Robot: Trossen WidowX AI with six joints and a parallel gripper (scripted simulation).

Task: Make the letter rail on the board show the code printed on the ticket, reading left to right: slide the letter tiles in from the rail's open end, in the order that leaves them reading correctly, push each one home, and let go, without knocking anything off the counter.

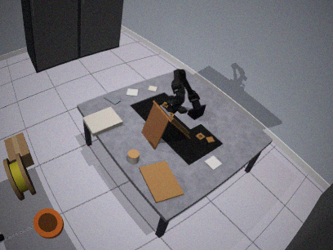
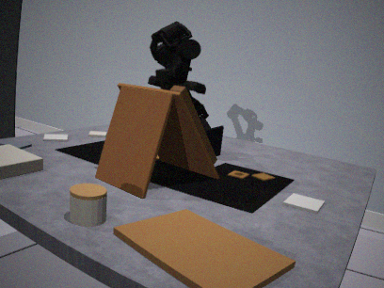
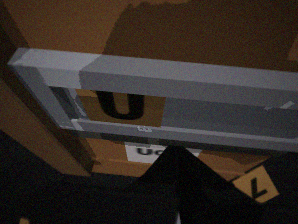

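Now: gripper tip 4 cm past the white ticket, 1 cm to the right of it and 10 cm above it. The rest, counted from my gripper tip: lidded jar 40 cm ahead, 8 cm to the left, 16 cm below; flat orange panel 35 cm ahead, 34 cm to the left, 19 cm below; black mat 13 cm behind, 5 cm to the right, 19 cm below.
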